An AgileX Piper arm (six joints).
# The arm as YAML. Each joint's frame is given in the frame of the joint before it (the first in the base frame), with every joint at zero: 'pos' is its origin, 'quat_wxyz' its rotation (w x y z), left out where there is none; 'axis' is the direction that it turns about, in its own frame. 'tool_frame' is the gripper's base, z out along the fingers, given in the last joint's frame.
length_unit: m
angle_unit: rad
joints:
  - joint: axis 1
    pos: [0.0, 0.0, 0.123]
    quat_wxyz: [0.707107, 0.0, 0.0, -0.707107]
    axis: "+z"
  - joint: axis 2
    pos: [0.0, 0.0, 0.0]
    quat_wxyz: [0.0, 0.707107, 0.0, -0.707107]
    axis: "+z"
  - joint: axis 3
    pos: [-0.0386, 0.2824, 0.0]
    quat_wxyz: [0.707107, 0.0, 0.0, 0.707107]
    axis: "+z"
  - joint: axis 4
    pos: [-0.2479, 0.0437, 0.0]
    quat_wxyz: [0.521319, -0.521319, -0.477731, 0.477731]
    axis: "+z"
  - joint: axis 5
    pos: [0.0, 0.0, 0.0]
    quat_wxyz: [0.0, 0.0, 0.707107, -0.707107]
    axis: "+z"
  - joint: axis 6
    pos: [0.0, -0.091, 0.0]
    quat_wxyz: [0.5, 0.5, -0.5, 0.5]
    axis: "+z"
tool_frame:
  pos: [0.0, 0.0, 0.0]
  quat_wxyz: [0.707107, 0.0, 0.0, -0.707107]
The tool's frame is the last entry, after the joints.
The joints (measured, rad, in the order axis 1, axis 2, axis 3, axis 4, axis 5, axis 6), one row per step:
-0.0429, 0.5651, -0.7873, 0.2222, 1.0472, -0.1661
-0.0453, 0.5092, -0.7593, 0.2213, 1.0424, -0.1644
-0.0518, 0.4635, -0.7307, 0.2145, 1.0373, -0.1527
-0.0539, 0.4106, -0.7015, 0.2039, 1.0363, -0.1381
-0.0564, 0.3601, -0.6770, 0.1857, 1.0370, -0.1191
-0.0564, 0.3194, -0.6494, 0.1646, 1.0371, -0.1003
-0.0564, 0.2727, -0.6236, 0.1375, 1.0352, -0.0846
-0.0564, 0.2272, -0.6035, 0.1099, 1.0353, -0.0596
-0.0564, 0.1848, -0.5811, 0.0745, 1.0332, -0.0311
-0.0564, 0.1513, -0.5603, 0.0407, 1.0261, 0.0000
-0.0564, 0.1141, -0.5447, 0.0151, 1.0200, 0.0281
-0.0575, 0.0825, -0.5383, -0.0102, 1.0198, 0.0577
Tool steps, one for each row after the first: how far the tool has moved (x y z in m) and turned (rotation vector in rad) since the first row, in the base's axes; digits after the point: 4 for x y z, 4 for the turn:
-0.0108, 0.0002, -0.0038, -0.0007, -0.0323, -0.0048
-0.0188, -0.0004, -0.0091, 0.0010, -0.0523, -0.0219
-0.0282, -0.0009, -0.0148, 0.0012, -0.0744, -0.0368
-0.0369, -0.0019, -0.0199, -0.0022, -0.0965, -0.0571
-0.0431, -0.0032, -0.0266, -0.0076, -0.1065, -0.0761
-0.0501, -0.0049, -0.0327, -0.0208, -0.1270, -0.0958
-0.0570, -0.0067, -0.0376, -0.0267, -0.1494, -0.1214
-0.0627, -0.0091, -0.0432, -0.0363, -0.1689, -0.1524
-0.0664, -0.0116, -0.0482, -0.0416, -0.1867, -0.1845
-0.0711, -0.0133, -0.0518, -0.0410, -0.2132, -0.2116
-0.0759, -0.0150, -0.0534, -0.0385, -0.2378, -0.2402

